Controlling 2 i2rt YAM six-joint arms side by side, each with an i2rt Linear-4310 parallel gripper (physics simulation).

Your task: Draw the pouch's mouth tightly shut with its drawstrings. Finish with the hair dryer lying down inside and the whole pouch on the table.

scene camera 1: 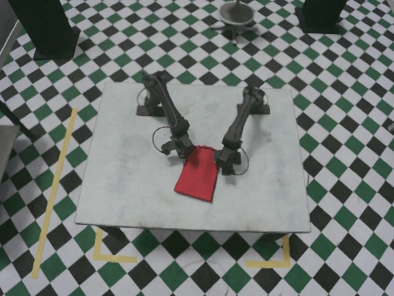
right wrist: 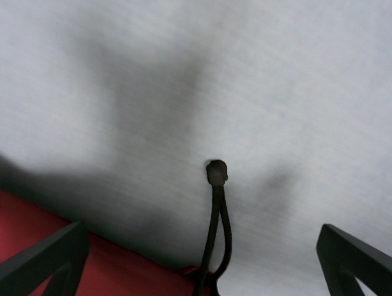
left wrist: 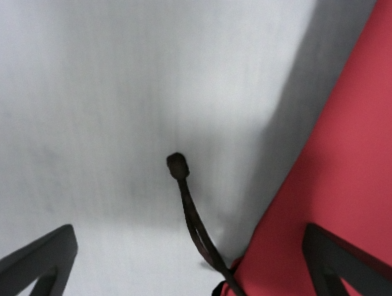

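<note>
The red pouch (scene camera 1: 198, 178) (left wrist: 345, 150) (right wrist: 115, 267) lies on the table, its mouth edge toward the arms. The hair dryer does not show in any view. A dark drawstring end with a knot (left wrist: 178, 166) sticks out from the pouch's corner in the left wrist view. Another knotted drawstring end (right wrist: 217, 172) sticks out at the other corner in the right wrist view. My left gripper (scene camera 1: 224, 161) (left wrist: 190, 234) is open above its drawstring, one finger over the pouch's edge. My right gripper (scene camera 1: 187, 154) (right wrist: 202, 234) is open above the other drawstring. Neither grips a cord.
The pale table (scene camera 1: 120, 190) carries both arms at its far edge. A round stool (scene camera 1: 236, 13) stands on the checkered floor behind it. Dark stands are at the upper left and upper right. Part of another table shows at the left edge.
</note>
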